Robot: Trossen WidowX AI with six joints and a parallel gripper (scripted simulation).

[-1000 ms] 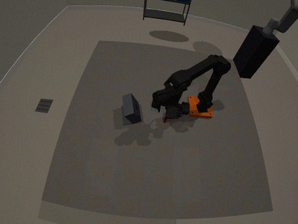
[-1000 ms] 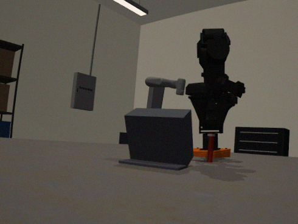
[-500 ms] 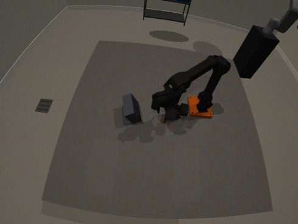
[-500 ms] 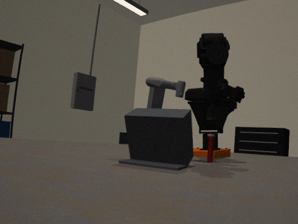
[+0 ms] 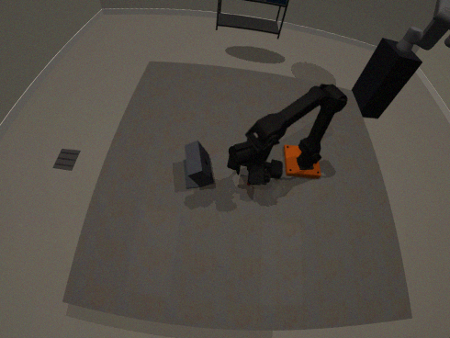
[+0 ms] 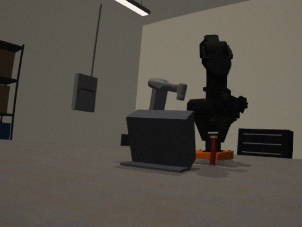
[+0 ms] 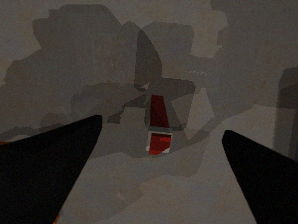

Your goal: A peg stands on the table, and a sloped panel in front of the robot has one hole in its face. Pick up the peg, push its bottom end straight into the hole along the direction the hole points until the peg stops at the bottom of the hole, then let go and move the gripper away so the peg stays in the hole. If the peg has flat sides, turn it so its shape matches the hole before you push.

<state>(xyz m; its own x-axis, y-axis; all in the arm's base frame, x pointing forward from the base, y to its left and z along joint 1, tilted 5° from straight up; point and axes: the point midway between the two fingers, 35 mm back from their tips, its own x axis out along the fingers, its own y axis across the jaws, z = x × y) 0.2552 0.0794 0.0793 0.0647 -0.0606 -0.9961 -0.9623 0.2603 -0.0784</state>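
Now: gripper tip right at the red peg. From my gripper tip the other things lie so: sloped panel 19 cm ahead, 6 cm to the right.
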